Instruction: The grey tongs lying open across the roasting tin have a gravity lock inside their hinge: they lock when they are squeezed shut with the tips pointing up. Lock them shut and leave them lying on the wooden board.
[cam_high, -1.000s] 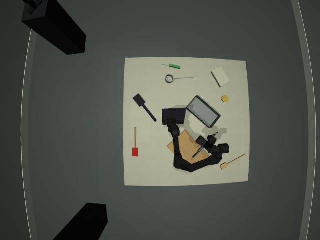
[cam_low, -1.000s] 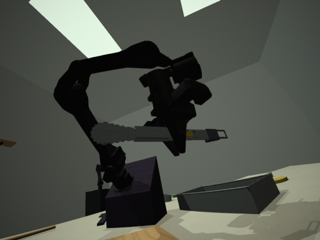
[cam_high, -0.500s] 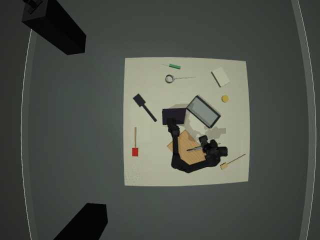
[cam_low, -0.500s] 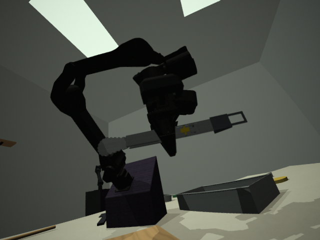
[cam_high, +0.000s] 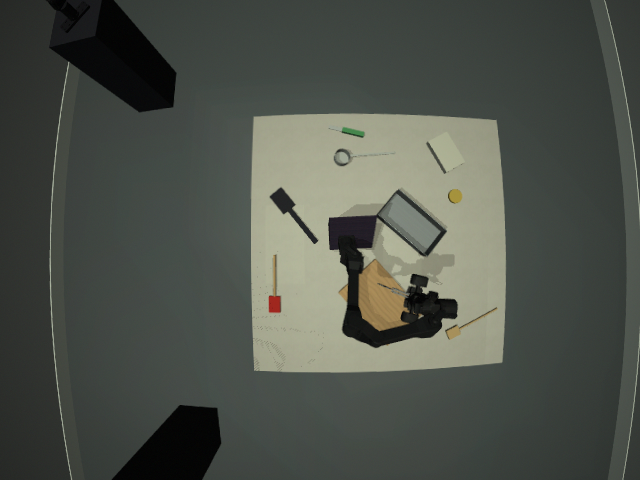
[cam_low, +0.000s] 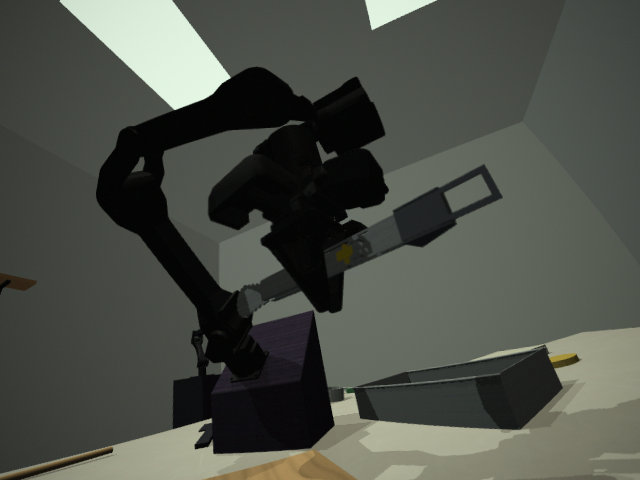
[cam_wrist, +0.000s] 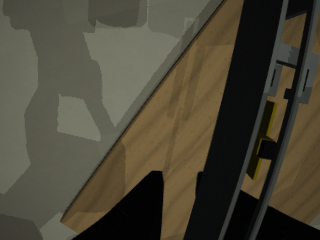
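My gripper tip is now 40 mm below the yellow lock piece, 30 mm short of it and 20 mm to the left of it. Also, from my gripper tip: dark roasting tin: 310 mm to the left, 120 mm below, 80 mm ahead; wooden board: 140 mm below, 70 mm to the right, 70 mm behind; yellow disc: 440 mm to the left, 320 mm ahead, 140 mm below.
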